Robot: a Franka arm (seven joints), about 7 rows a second.
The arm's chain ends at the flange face. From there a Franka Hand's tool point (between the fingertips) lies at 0.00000 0.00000 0.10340 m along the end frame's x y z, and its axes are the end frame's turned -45 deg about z.
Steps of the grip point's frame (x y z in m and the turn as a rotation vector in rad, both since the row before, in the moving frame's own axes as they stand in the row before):
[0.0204 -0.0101 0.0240 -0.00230 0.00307 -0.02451]
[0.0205 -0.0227 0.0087 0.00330 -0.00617 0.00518]
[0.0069 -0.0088 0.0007 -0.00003 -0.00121 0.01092]
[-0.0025 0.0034 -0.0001 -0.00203 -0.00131 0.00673]
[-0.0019 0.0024 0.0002 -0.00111 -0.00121 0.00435]
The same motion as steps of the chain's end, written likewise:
[0.0069 -0.0215 0.0240 0.00054 0.00380 -0.02451]
[-0.0009 -0.0308 0.0087 -0.00203 -0.00670 0.00518]
[-0.0013 -0.0112 0.0007 -0.00088 -0.00083 0.01092]
[0.0006 0.0039 -0.0001 -0.00236 0.00051 0.00673]
[0.0004 0.0029 0.0002 -0.00164 -0.00007 0.00435]

